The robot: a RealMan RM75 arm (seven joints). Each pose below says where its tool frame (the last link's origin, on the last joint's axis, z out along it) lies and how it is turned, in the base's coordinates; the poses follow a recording.
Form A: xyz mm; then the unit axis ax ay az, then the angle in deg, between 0 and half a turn.
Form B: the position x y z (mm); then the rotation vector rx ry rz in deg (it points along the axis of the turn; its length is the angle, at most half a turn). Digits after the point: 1 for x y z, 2 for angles.
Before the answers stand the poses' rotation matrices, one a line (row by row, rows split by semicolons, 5 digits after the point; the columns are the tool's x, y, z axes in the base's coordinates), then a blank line. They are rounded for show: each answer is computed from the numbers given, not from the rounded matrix.
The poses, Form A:
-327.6, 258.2, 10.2, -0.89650, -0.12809, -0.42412, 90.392
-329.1, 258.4, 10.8, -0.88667, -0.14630, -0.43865, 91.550
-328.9, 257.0, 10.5, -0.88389, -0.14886, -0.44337, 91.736
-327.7, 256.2, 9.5, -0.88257, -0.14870, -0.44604, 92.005
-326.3, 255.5, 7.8, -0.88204, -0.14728, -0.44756, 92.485
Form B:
0.80237 0.53973 0.25474; -0.30849 0.00968 0.95118; 0.51091 -0.84178 0.17427
0.78040 0.57172 0.25321; -0.30526 -0.00507 0.95226; 0.54570 -0.82043 0.17057
0.77464 0.57873 0.25497; -0.30760 -0.00746 0.95148; 0.55256 -0.81549 0.17224
0.77120 0.58160 0.25883; -0.30994 -0.01210 0.95068; 0.55605 -0.81339 0.17093
0.76837 0.58268 0.26474; -0.31160 -0.02073 0.94999; 0.55903 -0.81244 0.16564

-327.6, 258.2, 10.2, -81.04, -11.58, -38.34
-329.1, 258.4, 10.8, -81.17, -13.39, -40.16
-328.9, 257.0, 10.5, -81.08, -13.66, -40.67
-327.7, 256.2, 9.5, -81.20, -13.68, -41.04
-326.3, 255.5, 7.8, -81.58, -13.62, -41.39

